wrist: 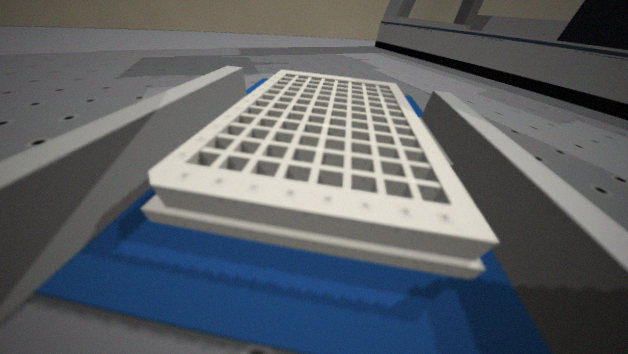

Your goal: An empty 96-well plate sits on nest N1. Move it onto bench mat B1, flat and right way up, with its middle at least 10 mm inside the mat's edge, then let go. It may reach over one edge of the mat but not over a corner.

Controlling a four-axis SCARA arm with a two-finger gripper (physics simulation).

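Places are measured from the arm's base along level axes (x ahead, y left, z up), in centimetres.
Pixels of known places: gripper, fingertip midpoint: (332,97).
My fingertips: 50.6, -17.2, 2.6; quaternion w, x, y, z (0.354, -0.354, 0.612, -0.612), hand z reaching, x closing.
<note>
For each thing: its top centre in the pictures, then the offset to it from my fingertips, as dx, dy, dz. "spot": a spot on its surface instead. Level surfaces: height alone.
- white 96-well plate, top centre: (330,107) -2.1, +1.2, +0.3
- blue bench mat B1, surface height: dz -1.1
- grey bench top, surface height: dz -1.3
- dark object, surface spot: (600,22) spot: +3.2, -34.3, +5.7
The white 96-well plate (320,155) is in the middle of the wrist view, level and with its wells facing up. My gripper (332,97) is shut on it, with one long grey finger along each long side. The blue bench mat B1 (225,310) lies beneath the plate. It shows in front of the plate's near edge and in small pieces at both far corners. The plate's near edge is low over the mat, with shadow bands on the blue in front of it. Whether its underside touches the mat is hidden. Nest N1 cannot be made out.
The grey bench top (55,95) with small holes spreads around the mat. A long raised grey ledge (480,47) runs along the upper right, with a dark object (600,22) on it. A beige wall (190,17) stands at the back.
</note>
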